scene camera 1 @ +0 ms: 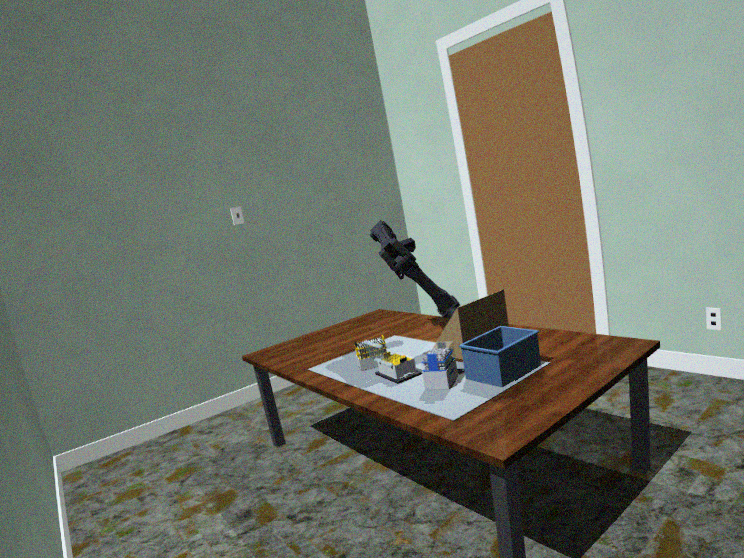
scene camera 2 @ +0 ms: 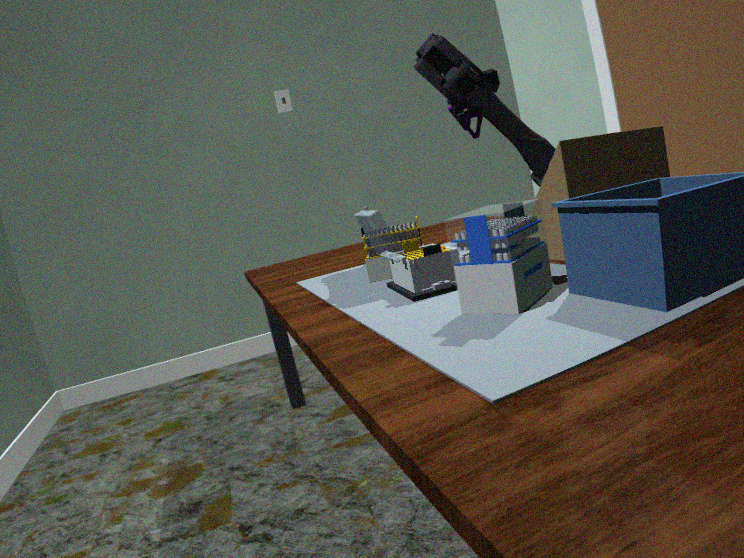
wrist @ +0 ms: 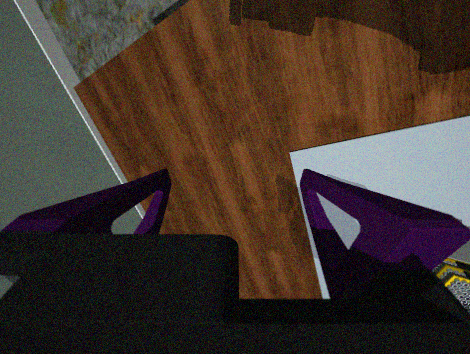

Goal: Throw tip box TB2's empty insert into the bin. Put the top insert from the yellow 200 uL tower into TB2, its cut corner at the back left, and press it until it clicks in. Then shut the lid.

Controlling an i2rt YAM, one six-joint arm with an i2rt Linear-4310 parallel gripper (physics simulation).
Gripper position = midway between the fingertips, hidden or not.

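Wrist view: my gripper (wrist: 235, 176), open, holding nothing; pale mat (wrist: 417, 164). Scene camera 2: blue bin (scene camera 2: 658, 244), pale mat (scene camera 2: 496, 356). Scene camera 1: blue bin (scene camera 1: 500, 356), pale mat (scene camera 1: 464, 395).
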